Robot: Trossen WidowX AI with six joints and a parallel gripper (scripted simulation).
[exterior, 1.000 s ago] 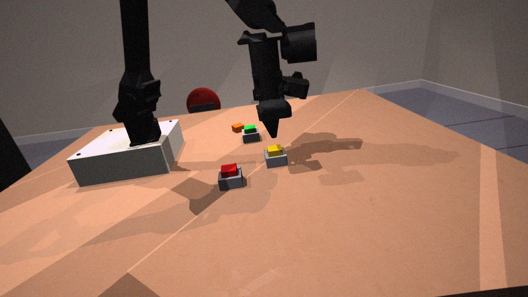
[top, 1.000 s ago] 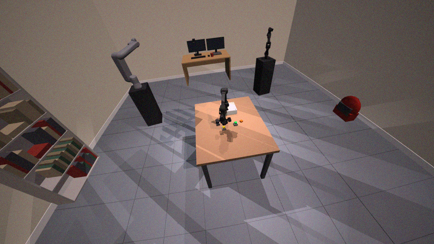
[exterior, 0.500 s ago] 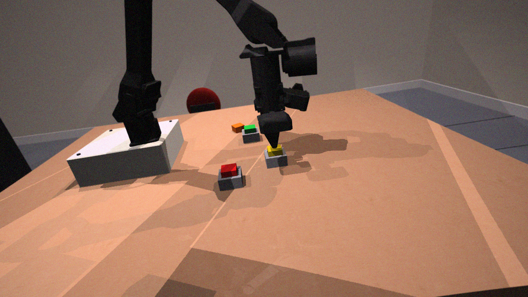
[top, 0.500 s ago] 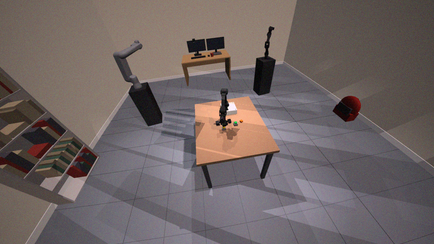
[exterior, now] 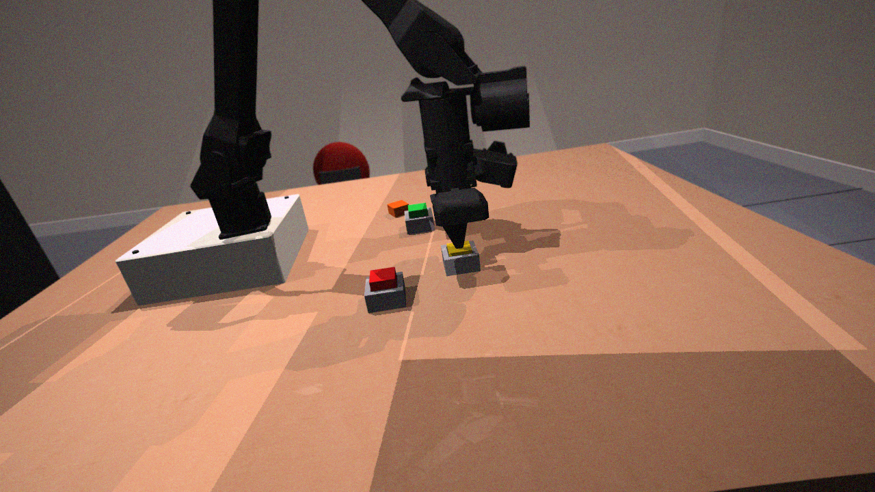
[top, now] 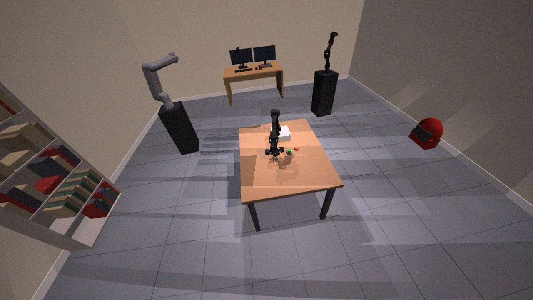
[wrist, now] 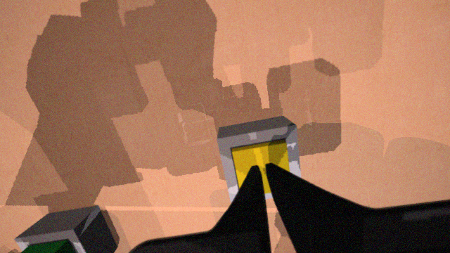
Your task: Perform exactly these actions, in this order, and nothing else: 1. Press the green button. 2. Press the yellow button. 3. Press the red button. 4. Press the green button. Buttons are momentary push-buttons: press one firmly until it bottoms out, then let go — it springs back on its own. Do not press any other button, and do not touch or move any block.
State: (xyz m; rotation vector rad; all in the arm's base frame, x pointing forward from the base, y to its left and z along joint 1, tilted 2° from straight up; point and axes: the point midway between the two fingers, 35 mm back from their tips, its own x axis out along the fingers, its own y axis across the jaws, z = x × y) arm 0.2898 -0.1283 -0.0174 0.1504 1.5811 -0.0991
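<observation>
Right now the yellow button is 1 cm below my gripper tip. From my gripper tip the other things lie so: small orange block (5 cm behind, 26 cm to the left, 2 cm below); then red button (11 cm behind, 5 cm to the right); then green button (2 cm behind, 17 cm to the left).
</observation>
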